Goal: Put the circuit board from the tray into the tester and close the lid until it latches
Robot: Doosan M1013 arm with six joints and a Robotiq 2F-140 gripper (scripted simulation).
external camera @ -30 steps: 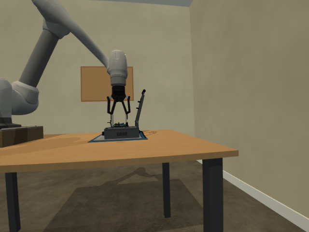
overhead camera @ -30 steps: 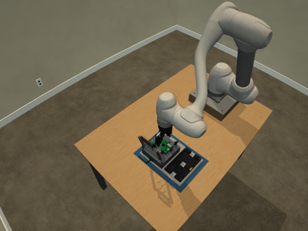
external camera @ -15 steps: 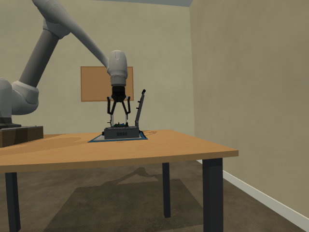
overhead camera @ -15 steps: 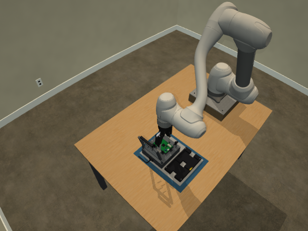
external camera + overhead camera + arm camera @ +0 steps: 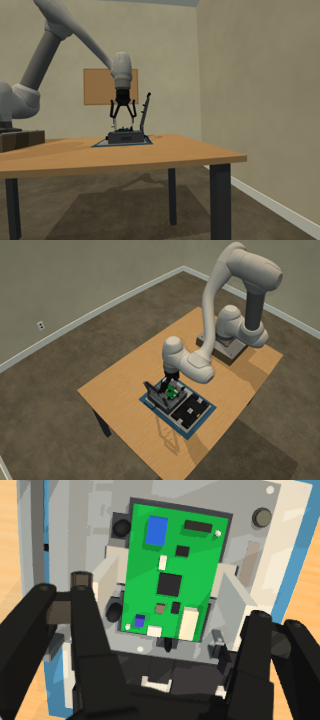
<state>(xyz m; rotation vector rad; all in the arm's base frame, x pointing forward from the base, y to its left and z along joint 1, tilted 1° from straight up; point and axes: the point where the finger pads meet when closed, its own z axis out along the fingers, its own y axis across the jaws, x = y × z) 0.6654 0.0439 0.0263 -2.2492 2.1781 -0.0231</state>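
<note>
Right now the green circuit board is 2 cm below my hand. From my hand the other things lie so: tester 3 cm ahead, 4 cm to the left, 2 cm above; latch hook 6 cm behind, 6 cm to the left, 1 cm below; tester lid 12 cm ahead, 9 cm above.
</note>
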